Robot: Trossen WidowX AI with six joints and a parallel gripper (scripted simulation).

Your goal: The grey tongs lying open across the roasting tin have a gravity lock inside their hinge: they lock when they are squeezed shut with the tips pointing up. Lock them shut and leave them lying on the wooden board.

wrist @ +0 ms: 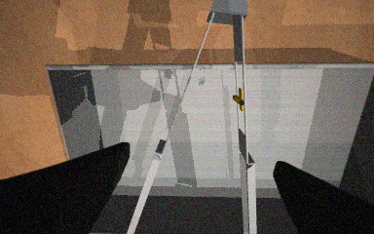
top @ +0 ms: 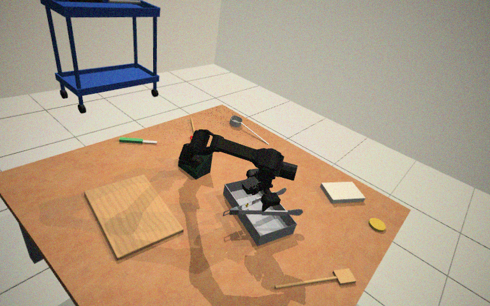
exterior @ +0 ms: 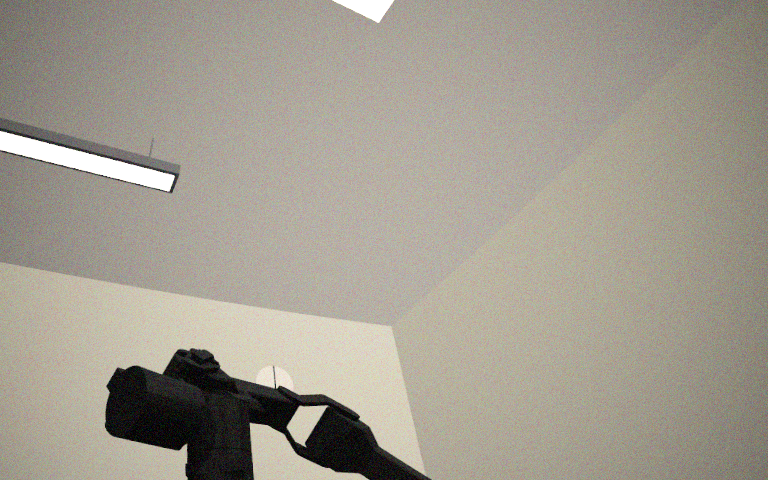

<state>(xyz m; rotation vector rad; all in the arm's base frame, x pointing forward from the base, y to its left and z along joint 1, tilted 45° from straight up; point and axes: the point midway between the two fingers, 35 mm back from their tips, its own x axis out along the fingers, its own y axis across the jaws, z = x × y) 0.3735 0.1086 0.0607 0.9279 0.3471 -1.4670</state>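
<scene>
Now: the yellow lock piece 30 mm below my gripper tip, 30 mm behind it and 20 mm to the right of it. The rest, counted from my gripper tip: wooden board (380 mm to the right, 290 mm behind, 90 mm below); grey roasting tin (70 mm below, 40 mm to the left, 20 mm behind); black spatula (370 mm behind, 280 mm to the left, 100 mm below).
</scene>
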